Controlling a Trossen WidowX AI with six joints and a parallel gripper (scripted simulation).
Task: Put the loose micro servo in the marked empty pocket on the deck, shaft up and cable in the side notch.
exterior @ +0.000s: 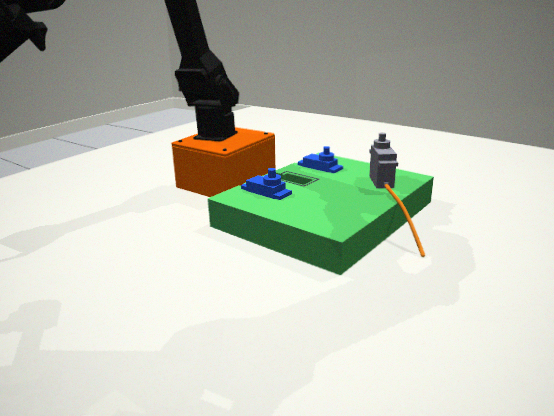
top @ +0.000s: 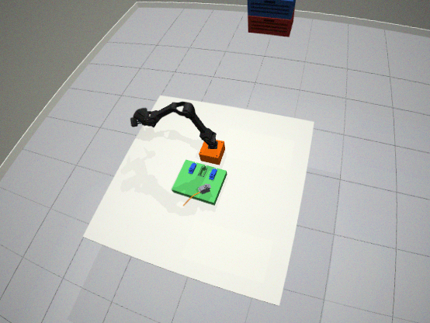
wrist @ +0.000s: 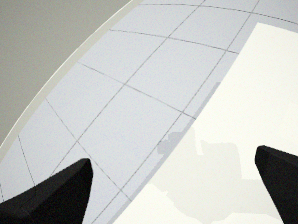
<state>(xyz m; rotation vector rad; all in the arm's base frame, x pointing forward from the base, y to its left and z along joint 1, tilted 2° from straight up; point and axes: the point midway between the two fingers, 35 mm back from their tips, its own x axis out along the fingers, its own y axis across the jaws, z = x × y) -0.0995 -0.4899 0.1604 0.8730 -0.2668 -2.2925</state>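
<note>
The green deck lies 410 mm ahead of my gripper tip, 440 mm to the left of it and 190 mm below it.
</note>
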